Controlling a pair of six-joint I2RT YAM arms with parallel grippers.
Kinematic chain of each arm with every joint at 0, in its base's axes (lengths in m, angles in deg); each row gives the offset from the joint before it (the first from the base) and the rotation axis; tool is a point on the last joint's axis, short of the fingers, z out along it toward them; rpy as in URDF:
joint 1: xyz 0 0 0.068 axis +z
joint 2: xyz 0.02 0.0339 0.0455 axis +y
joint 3: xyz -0.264 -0.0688 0 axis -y
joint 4: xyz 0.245 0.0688 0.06 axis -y
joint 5: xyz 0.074 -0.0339 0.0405 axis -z
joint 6: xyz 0.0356 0 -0.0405 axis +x
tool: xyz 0 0 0 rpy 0 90 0
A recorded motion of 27 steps. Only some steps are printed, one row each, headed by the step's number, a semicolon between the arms.
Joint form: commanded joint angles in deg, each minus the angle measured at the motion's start. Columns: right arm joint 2, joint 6, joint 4, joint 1, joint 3, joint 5; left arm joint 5, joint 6, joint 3, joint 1, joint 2, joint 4.
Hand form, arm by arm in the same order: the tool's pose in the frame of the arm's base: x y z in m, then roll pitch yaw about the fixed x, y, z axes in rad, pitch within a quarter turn. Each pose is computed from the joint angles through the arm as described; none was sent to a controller.
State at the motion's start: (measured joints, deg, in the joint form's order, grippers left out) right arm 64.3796 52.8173 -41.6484 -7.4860 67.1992 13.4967; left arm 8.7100 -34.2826 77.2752 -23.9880 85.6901 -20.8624
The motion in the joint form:
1: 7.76 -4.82 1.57 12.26 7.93 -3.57; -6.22 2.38 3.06 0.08 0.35 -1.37
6: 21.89 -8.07 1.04 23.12 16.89 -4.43; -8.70 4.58 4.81 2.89 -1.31 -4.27
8: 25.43 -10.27 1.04 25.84 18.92 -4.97; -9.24 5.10 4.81 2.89 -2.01 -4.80
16: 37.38 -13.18 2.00 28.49 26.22 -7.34; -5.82 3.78 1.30 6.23 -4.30 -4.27
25: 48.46 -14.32 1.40 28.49 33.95 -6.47; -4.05 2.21 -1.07 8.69 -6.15 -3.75
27: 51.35 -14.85 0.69 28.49 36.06 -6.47; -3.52 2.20 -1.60 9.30 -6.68 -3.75
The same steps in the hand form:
1: 0.2672 0.0162 0.3717 2.4195 0.6574 2.0447; 0.3178 -0.1426 0.3609 -2.3393 0.8320 -2.6578
6: 0.3193 0.0835 0.3534 2.5604 0.6392 2.3669; 0.3159 -0.1219 0.3759 -2.3792 0.8803 -2.6184
8: 0.3297 0.1038 0.3453 2.6084 0.6401 2.4760; 0.3126 -0.1203 0.3789 -2.3880 0.8918 -2.6210
16: 0.3730 0.1391 0.3145 2.6820 0.6019 2.6301; 0.3089 -0.1008 0.3711 -2.3555 0.8467 -2.5801
25: 0.4141 0.1543 0.2798 2.7657 0.5734 2.6819; 0.3049 -0.0864 0.3674 -2.3209 0.8159 -2.5260
27: 0.4235 0.1579 0.2692 2.7936 0.5588 2.7042; 0.3033 -0.0828 0.3670 -2.3167 0.8124 -2.5205

